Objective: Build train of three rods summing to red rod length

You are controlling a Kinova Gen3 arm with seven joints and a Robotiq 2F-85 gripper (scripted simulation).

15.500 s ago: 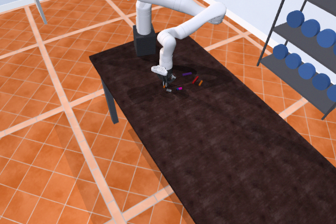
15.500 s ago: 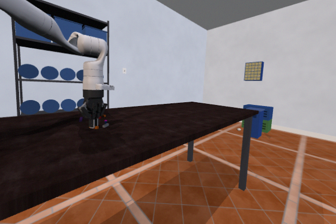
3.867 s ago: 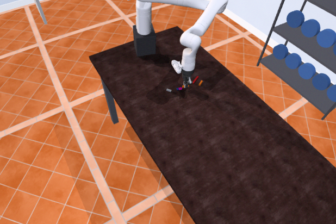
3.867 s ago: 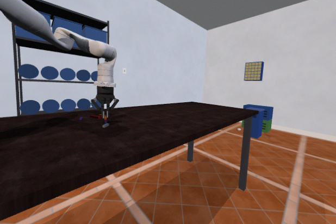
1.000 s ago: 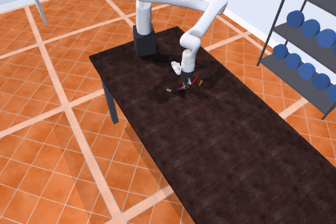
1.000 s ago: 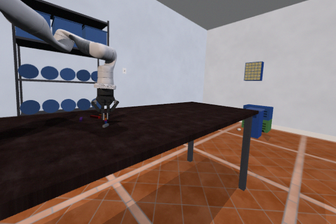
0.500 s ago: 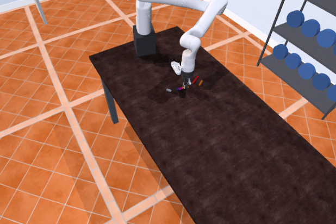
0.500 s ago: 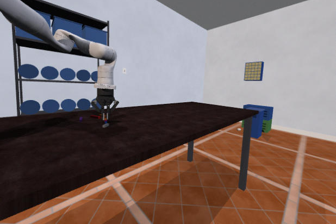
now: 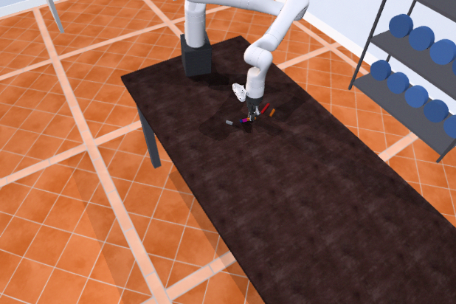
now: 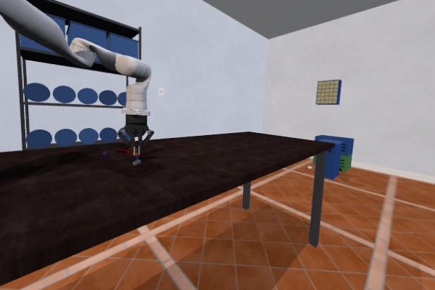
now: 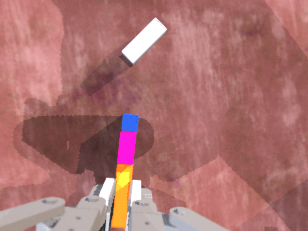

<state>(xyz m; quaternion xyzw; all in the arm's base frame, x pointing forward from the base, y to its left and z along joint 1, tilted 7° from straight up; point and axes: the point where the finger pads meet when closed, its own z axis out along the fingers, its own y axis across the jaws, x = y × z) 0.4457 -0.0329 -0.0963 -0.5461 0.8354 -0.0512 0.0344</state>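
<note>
My gripper is now 30 mm to the left of the magenta rod, 20 mm above it and 10 mm past it. From my hand the other things lie so: red rod (90 mm to the left, 20 mm below, 10 mm behind); then grey rod (90 mm to the right, 40 mm behind, 20 mm below); then blue rod (40 mm to the right, 20 mm below, 20 mm behind).
</note>
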